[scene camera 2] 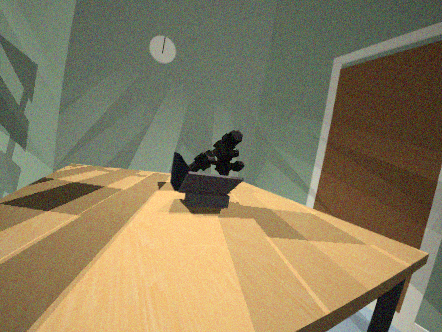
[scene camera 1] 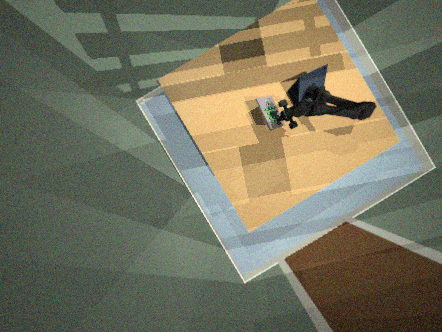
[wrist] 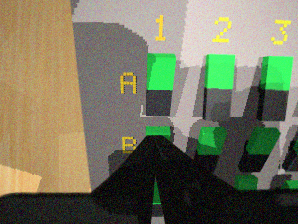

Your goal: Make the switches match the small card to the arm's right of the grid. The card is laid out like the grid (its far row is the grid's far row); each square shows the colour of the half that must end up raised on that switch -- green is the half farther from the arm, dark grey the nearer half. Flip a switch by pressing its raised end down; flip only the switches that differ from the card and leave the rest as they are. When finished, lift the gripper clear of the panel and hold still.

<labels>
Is my gripper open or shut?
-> Shut.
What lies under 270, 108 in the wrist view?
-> A switch.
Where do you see a switch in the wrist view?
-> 160, 66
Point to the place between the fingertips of my gripper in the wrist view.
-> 154, 142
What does my gripper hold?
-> Nothing.
</labels>
